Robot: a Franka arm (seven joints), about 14 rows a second.
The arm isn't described. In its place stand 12 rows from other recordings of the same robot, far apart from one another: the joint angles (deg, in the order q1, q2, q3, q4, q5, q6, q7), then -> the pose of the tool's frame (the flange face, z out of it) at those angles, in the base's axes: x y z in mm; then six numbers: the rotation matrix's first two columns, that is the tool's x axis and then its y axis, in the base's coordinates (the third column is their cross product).
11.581, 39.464, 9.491, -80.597, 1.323, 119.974, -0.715 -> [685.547 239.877 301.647 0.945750 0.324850 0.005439 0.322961 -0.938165 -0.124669]
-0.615, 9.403, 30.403, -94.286, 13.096, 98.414, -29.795 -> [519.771 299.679 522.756 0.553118 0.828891 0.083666 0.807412 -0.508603 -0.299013]
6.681, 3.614, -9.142, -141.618, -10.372, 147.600, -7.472 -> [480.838 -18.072 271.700 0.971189 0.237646 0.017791 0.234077 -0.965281 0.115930]
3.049, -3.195, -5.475, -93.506, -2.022, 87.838, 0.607 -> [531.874 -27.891 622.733 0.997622 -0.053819 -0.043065 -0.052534 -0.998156 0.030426]
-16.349, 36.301, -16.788, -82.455, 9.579, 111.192, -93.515 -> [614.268 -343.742 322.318 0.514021 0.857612 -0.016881 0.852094 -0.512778 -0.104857]
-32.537, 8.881, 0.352, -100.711, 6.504, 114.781, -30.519 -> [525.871 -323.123 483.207 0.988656 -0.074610 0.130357 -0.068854 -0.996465 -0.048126]
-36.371, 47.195, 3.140, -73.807, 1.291, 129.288, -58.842 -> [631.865 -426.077 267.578 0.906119 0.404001 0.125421 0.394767 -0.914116 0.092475]
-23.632, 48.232, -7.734, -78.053, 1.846, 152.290, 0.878 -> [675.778 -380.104 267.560 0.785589 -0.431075 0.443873 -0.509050 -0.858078 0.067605]
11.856, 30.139, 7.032, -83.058, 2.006, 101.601, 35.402 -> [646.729 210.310 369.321 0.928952 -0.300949 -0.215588 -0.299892 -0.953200 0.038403]
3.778, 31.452, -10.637, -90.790, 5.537, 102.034, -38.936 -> [647.841 -55.346 298.322 0.814708 0.513212 -0.269935 0.474011 -0.857555 -0.199780]
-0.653, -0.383, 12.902, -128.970, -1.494, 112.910, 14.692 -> [477.075 101.879 347.669 0.965817 -0.040111 -0.256104 -0.017556 -0.995809 0.089758]
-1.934, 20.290, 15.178, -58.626, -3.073, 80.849, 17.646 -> [628.789 100.741 657.101 0.994014 -0.104866 0.030652 -0.103258 -0.993395 -0.050036]
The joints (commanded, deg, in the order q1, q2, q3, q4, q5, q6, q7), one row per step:
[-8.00, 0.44, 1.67, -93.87, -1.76, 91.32, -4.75]
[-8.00, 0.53, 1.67, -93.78, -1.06, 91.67, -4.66]
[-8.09, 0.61, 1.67, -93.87, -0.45, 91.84, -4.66]
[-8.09, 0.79, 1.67, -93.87, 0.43, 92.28, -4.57]
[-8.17, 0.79, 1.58, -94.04, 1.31, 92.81, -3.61]
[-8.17, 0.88, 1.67, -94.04, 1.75, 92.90, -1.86]
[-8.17, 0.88, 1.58, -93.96, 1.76, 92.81, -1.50]
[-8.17, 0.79, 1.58, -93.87, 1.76, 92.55, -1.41]
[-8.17, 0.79, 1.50, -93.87, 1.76, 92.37, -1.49]
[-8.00, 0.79, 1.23, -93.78, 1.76, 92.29, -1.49]
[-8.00, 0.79, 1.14, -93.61, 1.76, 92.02, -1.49]
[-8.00, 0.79, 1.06, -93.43, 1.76, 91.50, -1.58]
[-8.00, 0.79, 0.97, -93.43, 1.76, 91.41, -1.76]
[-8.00, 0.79, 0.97, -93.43, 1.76, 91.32, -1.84]
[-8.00, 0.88, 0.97, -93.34, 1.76, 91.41, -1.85]
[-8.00, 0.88, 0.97, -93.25, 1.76, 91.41, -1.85]
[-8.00, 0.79, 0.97, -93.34, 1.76, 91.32, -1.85]
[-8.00, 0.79, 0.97, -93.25, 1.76, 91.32, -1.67]
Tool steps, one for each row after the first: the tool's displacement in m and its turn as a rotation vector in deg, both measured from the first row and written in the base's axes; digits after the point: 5 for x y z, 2 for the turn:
[0.00131, 0.00114, 0.00034, 0.65, -0.43, -0.13]
[0.00192, 0.00130, -0.00095, 1.26, -0.49, -0.27]
[0.00374, 0.00268, -0.00206, 2.10, -0.85, -0.43]
[0.00457, 0.00249, -0.00267, 2.89, -1.31, -1.64]
[0.00533, 0.00407, -0.00340, 3.25, -1.34, -3.34]
[0.00515, 0.00323, -0.00287, 3.25, -1.33, -3.79]
[0.00435, 0.00334, -0.00162, 3.25, -1.25, -3.87]
[0.00392, 0.00262, -0.00189, 3.27, -1.08, -3.87]
[0.00375, 0.00168, -0.00126, 3.26, -1.09, -3.97]
[0.00331, 0.00086, -0.00025, 3.27, -0.99, -4.05]
[0.00241, 0.00022, 0.00048, 3.30, -0.65, -4.04]
[0.00213, -0.00062, 0.00035, 3.32, -0.57, -3.95]
[0.00196, -0.00060, 0.00022, 3.33, -0.48, -3.87]
[0.00262, -0.00069, 0.00021, 3.32, -0.57, -3.86]
[0.00271, -0.00070, 0.00095, 3.31, -0.66, -3.86]
[0.00205, -0.00061, 0.00096, 3.32, -0.57, -3.86]
[0.00213, -0.00062, 0.00170, 3.30, -0.66, -4.03]

